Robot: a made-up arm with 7 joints. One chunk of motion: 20 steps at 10 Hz.
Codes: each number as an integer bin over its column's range. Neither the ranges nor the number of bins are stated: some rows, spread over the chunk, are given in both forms.
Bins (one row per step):
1: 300 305 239 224 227 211
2: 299 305 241 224 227 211
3: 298 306 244 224 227 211
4: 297 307 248 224 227 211
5: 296 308 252 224 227 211
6: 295 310 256 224 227 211
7: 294 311 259 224 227 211
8: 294 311 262 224 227 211
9: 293 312 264 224 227 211
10: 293 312 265 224 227 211
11: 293 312 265 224 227 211
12: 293 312 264 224 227 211
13: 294 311 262 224 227 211
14: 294 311 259 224 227 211
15: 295 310 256 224 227 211
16: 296 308 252 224 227 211
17: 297 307 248 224 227 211
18: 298 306 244 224 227 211
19: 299 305 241 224 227 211
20: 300 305 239 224 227 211
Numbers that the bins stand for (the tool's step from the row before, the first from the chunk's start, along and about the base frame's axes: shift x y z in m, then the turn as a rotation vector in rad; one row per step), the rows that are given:
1: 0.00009 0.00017 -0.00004 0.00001 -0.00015 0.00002
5: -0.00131 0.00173 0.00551 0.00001 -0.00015 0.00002
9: -0.00236 0.00380 0.01063 0.00001 -0.00015 0.00002
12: -0.00236 0.00380 0.01063 0.00001 -0.00015 0.00002
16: -0.00131 0.00173 0.00551 0.00001 -0.00015 0.00002
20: 0.00009 0.00017 -0.00004 0.00001 -0.00015 0.00002
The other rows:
2: -0.00026 0.00017 0.00081 0.00001 -0.00015 0.00002
3: -0.00061 0.00069 0.00209 0.00001 -0.00015 0.00002
4: -0.00096 0.00121 0.00380 0.00001 -0.00015 0.00002
6: -0.00166 0.00276 0.00721 0.00001 -0.00015 0.00002
7: -0.00201 0.00328 0.00849 0.00001 -0.00015 0.00002
8: -0.00201 0.00328 0.00977 0.00001 -0.00015 0.00002
10: -0.00236 0.00380 0.01105 0.00001 -0.00015 0.00002
11: -0.00236 0.00380 0.01105 0.00001 -0.00015 0.00002
13: -0.00201 0.00328 0.00977 0.00001 -0.00015 0.00002
14: -0.00201 0.00328 0.00849 0.00001 -0.00015 0.00002
15: -0.00166 0.00276 0.00721 0.00001 -0.00015 0.00002
17: -0.00096 0.00121 0.00380 0.00001 -0.00015 0.00002
18: -0.00061 0.00069 0.00209 0.00001 -0.00015 0.00002
19: -0.00026 0.00017 0.00081 0.00001 -0.00015 0.00002

